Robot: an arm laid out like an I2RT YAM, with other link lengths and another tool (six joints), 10 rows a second.
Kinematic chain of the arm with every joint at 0, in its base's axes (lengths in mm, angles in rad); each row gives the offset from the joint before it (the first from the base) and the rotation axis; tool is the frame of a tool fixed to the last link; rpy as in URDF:
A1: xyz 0 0 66.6 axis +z
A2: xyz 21.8 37 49.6 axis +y
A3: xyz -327.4 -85.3 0 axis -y
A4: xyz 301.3 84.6 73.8 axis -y
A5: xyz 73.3 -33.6 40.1 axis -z
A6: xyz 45.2 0 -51.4 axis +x
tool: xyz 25 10 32 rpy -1.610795 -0.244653 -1.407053
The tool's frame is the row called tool.
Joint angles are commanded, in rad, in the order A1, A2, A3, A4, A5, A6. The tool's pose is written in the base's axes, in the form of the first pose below.
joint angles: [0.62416 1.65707 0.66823 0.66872 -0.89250 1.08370]
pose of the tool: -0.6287 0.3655 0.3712 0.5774 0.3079 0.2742 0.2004
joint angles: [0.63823 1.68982 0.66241 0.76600 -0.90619 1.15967]
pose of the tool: -0.6141 0.3624 0.3915 0.5816 0.3075 0.2808 0.1965
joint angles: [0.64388 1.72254 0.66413 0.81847 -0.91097 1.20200]
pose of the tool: -0.6057 0.3658 0.4029 0.5805 0.3096 0.2850 0.1901
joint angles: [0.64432 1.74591 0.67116 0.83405 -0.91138 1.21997]
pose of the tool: -0.6017 0.3717 0.4079 0.5774 0.3128 0.2874 0.1848
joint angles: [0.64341 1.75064 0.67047 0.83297 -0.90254 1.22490]
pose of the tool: -0.5996 0.3785 0.4065 0.5761 0.3138 0.2869 0.1823
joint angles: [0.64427 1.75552 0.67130 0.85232 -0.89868 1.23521]
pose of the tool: -0.5969 0.3773 0.4061 0.5801 0.3148 0.2876 0.1829
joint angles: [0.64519 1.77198 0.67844 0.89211 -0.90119 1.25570]
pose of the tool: -0.5922 0.3721 0.4087 0.5863 0.3177 0.2901 0.1836
